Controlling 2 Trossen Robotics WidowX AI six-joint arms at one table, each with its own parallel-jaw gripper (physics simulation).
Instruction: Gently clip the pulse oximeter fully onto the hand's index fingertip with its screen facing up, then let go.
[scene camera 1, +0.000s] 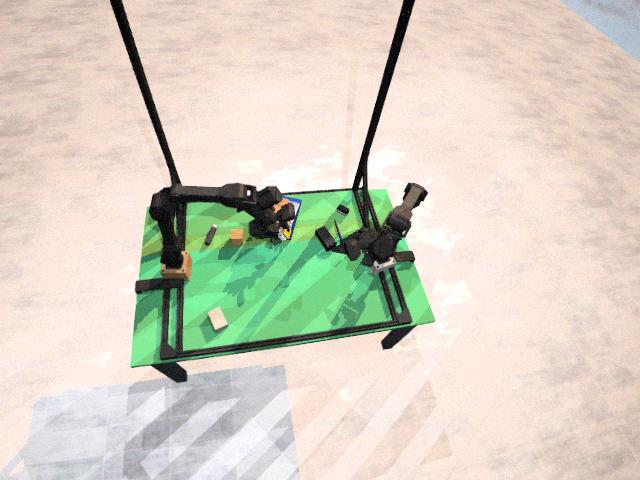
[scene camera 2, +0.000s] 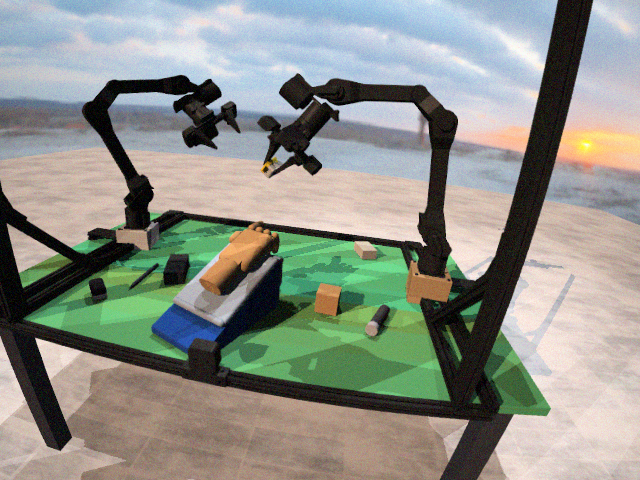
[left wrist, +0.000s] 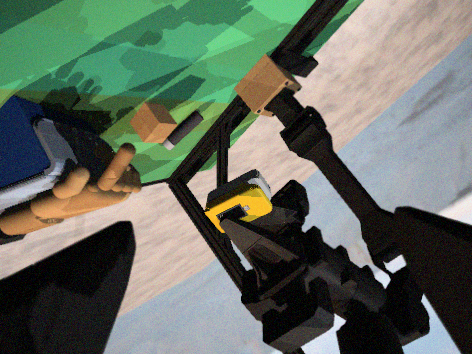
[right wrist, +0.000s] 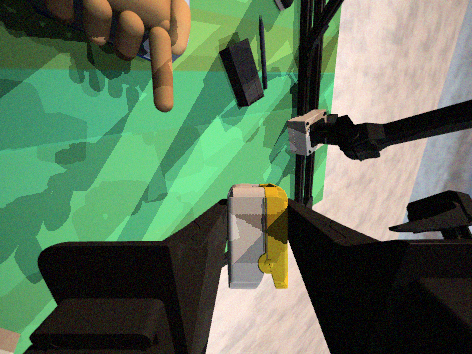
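Where they show: left gripper, between the fingertips: (scene camera 1: 336, 246) (scene camera 2: 228, 140) (left wrist: 264, 227); right gripper, between the fingertips: (scene camera 1: 285, 230) (scene camera 2: 269, 169) (left wrist: 223, 207) (right wrist: 255, 205); left arm's base, origin of its link: (scene camera 2: 137, 226) (right wrist: 317, 132); right arm's base, origin of its link: (scene camera 1: 174, 261) (scene camera 2: 430, 270) (left wrist: 279, 99).
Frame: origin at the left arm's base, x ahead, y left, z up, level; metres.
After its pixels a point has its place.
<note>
The white and yellow pulse oximeter (scene camera 1: 283, 235) {x 0.427, y -0.100, z 0.233 m} (scene camera 2: 269, 167) {x 0.411, y -0.146, z 0.228 m} (left wrist: 240, 202) {x 0.404, y -0.103, z 0.229 m} (right wrist: 246, 235) {x 0.427, y -0.128, z 0.232 m} is between the fingertips of my right gripper (scene camera 2: 269, 166) {x 0.409, y -0.130, z 0.219 m} (right wrist: 255, 205) {x 0.409, y -0.130, z 0.219 m}, which is shut on it high above the table. Its yellow face with a dark screen shows in the left wrist view; in the right wrist view the yellow half is at the right. The tan hand (scene camera 2: 245, 250) {x 0.376, y -0.334, z 0.082 m} (left wrist: 75, 200) {x 0.353, y -0.277, z 0.091 m} lies palm-down or palm-up, I cannot tell, on a sloped support. Its extended index finger (left wrist: 117, 166) (right wrist: 162, 70) is well apart from the oximeter. My left gripper (scene camera 2: 227, 140) {x 0.280, y 0.025, z 0.275 m} is open and empty, up at the left in scene camera 2.
The blue and grey wedge (scene camera 2: 178, 325) {x 0.262, y -0.451, z -0.030 m} (left wrist: 17, 145) {x 0.322, y -0.268, z 0.002 m} bears the hand. An orange cube (scene camera 1: 236, 237) {x 0.570, y -0.307, z -0.009 m} (scene camera 2: 327, 299) {x 0.558, y -0.348, z -0.019 m} and a dark cylinder (scene camera 1: 210, 235) {x 0.674, y -0.372, z -0.034 m} (scene camera 2: 377, 320) {x 0.660, y -0.407, z -0.033 m} lie beside it. A black box (scene camera 2: 176, 269) {x 0.194, y -0.231, z -0.025 m} (right wrist: 242, 75) {x 0.199, y -0.193, z -0.024 m}, a pen (scene camera 2: 143, 275) {x 0.104, y -0.226, z -0.051 m} and a beige block (scene camera 1: 217, 319) {x 0.738, y 0.022, z -0.029 m} (scene camera 2: 365, 250) {x 0.725, y -0.024, z -0.029 m} also lie around.
</note>
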